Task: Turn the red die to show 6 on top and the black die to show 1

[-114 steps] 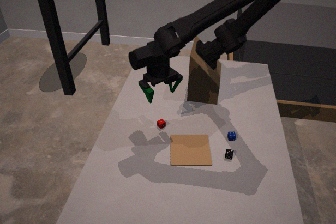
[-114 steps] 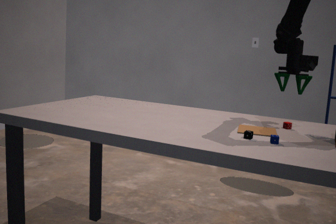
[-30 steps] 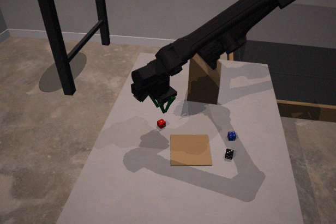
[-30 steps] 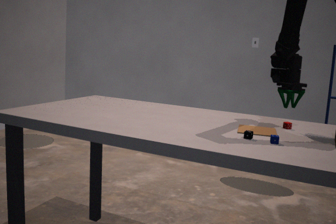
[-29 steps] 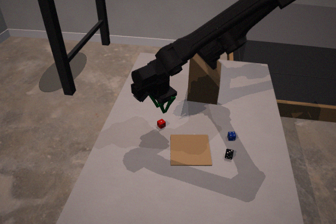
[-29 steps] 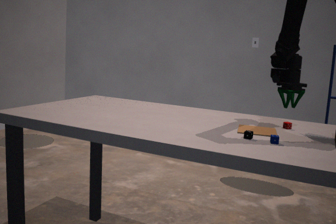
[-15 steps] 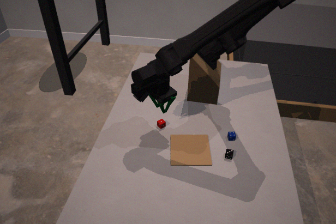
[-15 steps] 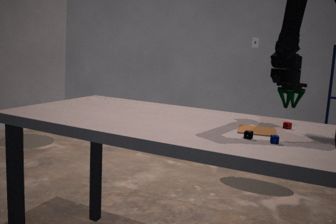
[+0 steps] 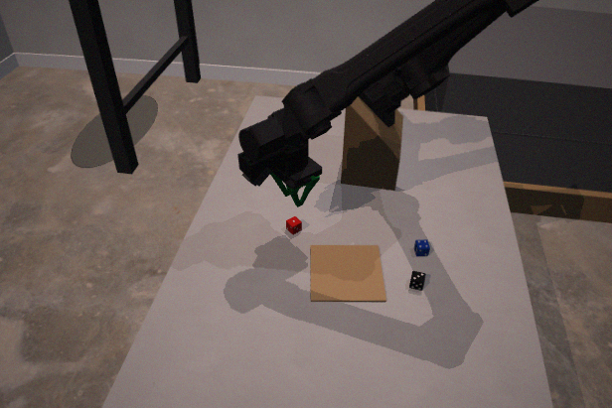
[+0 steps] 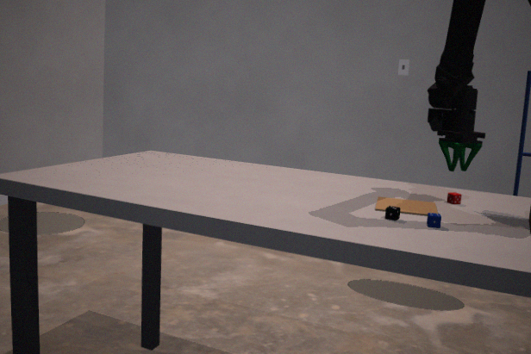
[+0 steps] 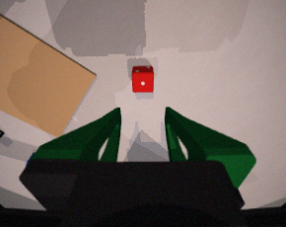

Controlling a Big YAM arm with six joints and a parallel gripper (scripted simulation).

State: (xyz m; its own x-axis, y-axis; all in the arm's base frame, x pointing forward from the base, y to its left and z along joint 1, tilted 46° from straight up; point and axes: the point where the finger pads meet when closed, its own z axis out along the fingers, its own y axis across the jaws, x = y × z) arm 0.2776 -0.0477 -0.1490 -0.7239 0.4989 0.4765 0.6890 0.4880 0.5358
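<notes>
My gripper is now 80 mm above the red die. Also, from my hand: black die 260 mm to the left, 110 mm ahead, 80 mm below; then tan mat 120 mm to the left, 100 mm ahead, 90 mm below; then blue die 270 mm to the left, 80 mm below, 20 mm ahead.
</notes>
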